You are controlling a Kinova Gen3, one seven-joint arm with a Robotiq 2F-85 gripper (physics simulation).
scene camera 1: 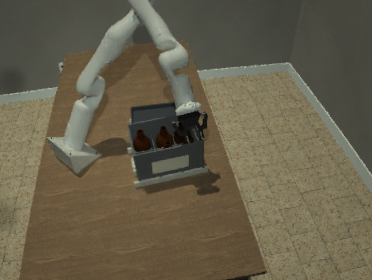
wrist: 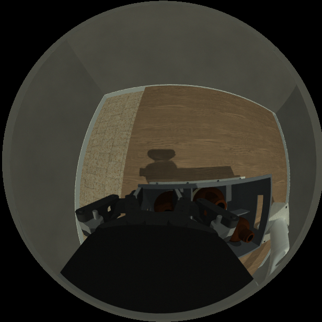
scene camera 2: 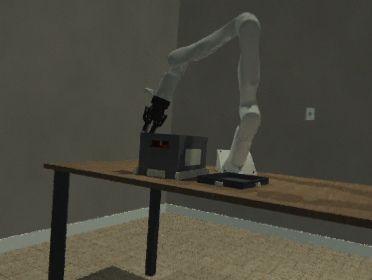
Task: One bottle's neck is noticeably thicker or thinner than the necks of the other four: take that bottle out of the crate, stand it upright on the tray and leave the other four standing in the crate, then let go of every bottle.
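Pixels of known places: gripper, fingertip midpoint: point(scene camera 1: 195, 140); arm's base at its link origin: point(scene camera 1: 72, 145) point(scene camera 2: 236, 160).
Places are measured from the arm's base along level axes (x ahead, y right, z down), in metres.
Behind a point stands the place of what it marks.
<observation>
The dark grey crate point(scene camera 1: 146, 166) @[x 0.334, y 0.192, z -0.041 m] point(scene camera 2: 162, 155) @[x 0.543, y 0.040, z -0.026 m] point(wrist: 268, 188) holds brown bottles. In scene camera 1, a left bottle point(scene camera 1: 142, 143) @[x 0.320, y 0.080, z -0.057 m] and a middle bottle point(scene camera 1: 162, 138) @[x 0.403, y 0.064, z -0.062 m] stand upright, with another bottle's mouth point(scene camera 1: 167, 144) @[x 0.422, y 0.138, z -0.098 m] in front. The right end is partly hidden by my gripper point(scene camera 1: 194, 136) @[x 0.530, y 0.143, z -0.110 m] point(scene camera 2: 149, 131) @[x 0.530, y 0.143, z -0.110 m] point(wrist: 160, 193), which is partly open, tilted, with its fingertips at the crate's rim height. In the wrist view, part of one bottle point(wrist: 164, 201) shows between the fingers, ungripped; two more point(wrist: 209, 196) point(wrist: 241, 229) show to the right. The low black tray point(scene camera 1: 151, 106) @[x 0.355, y -0.290, z 0.044 m] point(scene camera 2: 207, 181) @[x 0.507, y -0.158, z 0.053 m] is beside the crate. Neck thickness cannot be compared.
The crate stands within pale strips point(scene camera 1: 172, 177) @[x 0.431, y 0.186, z 0.046 m] on the wooden table point(scene camera 1: 125, 220) @[x 0.240, y 0.363, z 0.062 m] point(scene camera 2: 320, 197) @[x 0.396, y -0.539, z 0.062 m] point(wrist: 200, 125). The robot's base point(scene camera 1: 75, 156) @[x 0.035, y 0.094, z -0.027 m] is left of the crate in scene camera 1. The crate's high walls surround the bottles, and the table's right edge lies near the crate.
</observation>
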